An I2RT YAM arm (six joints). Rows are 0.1 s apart.
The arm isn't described. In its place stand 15 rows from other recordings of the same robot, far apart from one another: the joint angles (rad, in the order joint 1, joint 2, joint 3, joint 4, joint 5, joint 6), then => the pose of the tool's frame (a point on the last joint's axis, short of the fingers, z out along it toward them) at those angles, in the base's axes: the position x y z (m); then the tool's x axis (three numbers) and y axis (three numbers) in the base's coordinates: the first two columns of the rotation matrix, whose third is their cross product.
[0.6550 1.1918 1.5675 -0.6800 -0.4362 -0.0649] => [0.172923, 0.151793, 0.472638, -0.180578, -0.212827, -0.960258, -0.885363, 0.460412, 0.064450]
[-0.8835 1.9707 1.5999 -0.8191 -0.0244 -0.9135] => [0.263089, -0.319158, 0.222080, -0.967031, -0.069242, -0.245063, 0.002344, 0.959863, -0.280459]
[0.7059 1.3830 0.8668 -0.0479 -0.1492 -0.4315] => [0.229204, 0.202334, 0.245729, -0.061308, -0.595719, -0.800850, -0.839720, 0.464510, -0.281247]
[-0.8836 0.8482 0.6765 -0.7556 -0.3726 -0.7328] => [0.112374, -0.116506, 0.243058, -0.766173, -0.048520, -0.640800, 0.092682, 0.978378, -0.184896]
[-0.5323 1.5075 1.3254 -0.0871 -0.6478 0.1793] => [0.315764, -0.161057, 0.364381, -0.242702, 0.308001, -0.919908, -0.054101, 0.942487, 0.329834]
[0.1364 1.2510 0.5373 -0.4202 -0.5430 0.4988] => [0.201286, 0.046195, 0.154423, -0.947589, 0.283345, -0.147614, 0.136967, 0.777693, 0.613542]
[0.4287 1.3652 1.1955 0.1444 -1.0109 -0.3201] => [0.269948, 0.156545, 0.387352, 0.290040, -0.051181, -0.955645, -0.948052, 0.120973, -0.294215]
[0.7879 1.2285 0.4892 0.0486 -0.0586 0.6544] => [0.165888, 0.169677, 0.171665, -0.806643, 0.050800, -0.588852, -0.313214, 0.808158, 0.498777]
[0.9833 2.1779 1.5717 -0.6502 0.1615 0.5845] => [0.248586, 0.362961, 0.136260, -0.877684, -0.335430, -0.342281, -0.371285, 0.927518, 0.043104]
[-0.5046 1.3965 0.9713 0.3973 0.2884 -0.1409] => [0.284185, -0.168520, 0.324079, -0.124218, -0.085199, -0.988590, 0.701876, 0.696704, -0.148235]
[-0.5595 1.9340 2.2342 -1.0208 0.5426 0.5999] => [0.336543, -0.232451, 0.421101, -0.019321, 0.582554, -0.812562, 0.962301, 0.231365, 0.142992]
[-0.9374 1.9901 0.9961 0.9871 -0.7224 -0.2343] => [0.262881, -0.318219, 0.181295, -0.053506, -0.221404, -0.973713, 0.206579, 0.951561, -0.227719]
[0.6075 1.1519 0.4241 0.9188 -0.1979 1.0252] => [0.195018, 0.144102, 0.257168, -0.533019, 0.650215, -0.541397, -0.505924, 0.267952, 0.819904]
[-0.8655 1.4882 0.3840 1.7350 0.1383 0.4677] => [0.158491, -0.193727, 0.249222, 0.713811, -0.149600, -0.684174, 0.565208, 0.699912, 0.436650]
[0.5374 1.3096 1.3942 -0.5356 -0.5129 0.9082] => [0.236225, 0.161103, 0.403260, -0.881097, 0.274624, -0.385032, -0.212575, 0.497288, 0.841140]
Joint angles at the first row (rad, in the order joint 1, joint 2, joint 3, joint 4, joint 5, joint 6):
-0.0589 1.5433 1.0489 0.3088 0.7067 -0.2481
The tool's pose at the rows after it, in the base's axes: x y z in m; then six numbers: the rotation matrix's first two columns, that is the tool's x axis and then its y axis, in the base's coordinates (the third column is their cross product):
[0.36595, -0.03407, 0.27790, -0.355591, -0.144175, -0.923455, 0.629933, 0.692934, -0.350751]
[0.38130, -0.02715, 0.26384, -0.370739, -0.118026, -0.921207, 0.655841, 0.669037, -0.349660]
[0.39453, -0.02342, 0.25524, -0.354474, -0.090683, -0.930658, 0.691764, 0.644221, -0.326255]
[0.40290, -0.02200, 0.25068, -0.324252, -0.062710, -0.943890, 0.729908, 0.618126, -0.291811]
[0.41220, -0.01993, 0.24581, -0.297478, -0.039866, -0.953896, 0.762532, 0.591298, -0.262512]
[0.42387, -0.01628, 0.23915, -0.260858, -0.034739, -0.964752, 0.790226, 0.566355, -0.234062]
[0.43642, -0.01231, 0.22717, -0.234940, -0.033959, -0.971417, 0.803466, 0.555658, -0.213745]
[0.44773, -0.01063, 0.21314, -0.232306, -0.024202, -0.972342, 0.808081, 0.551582, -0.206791]
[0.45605, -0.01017, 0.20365, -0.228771, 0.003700, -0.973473, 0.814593, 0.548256, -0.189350]
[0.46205, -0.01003, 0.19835, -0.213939, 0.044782, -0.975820, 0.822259, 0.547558, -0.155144]
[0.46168, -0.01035, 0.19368, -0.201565, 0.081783, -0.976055, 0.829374, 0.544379, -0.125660]
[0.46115, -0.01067, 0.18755, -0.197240, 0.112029, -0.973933, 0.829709, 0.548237, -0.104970]
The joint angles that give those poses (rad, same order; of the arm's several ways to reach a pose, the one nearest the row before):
-0.0261 1.6062 1.0515 0.3386 0.7589 -0.2131
-0.0029 1.6833 1.0893 0.3408 0.8211 -0.1757
0.0097 1.7470 1.1282 0.3584 0.8719 -0.1360
0.0155 1.7878 1.1557 0.3756 0.9154 -0.0948
0.0223 1.8320 1.1892 0.3870 0.9581 -0.0578
0.0322 1.8889 1.2221 0.4427 0.9989 -0.0486
0.0414 1.9556 1.2522 0.5045 1.0210 -0.0464
0.0444 2.0178 1.2865 0.5190 1.0294 -0.0269
0.0448 2.0594 1.3243 0.4812 1.0340 0.0273
0.0444 2.0850 1.3609 0.4194 1.0317 0.1059
0.0437 2.0891 1.3651 0.3725 1.0290 0.1764
0.0425 2.0952 1.3636 0.3397 1.0164 0.2306

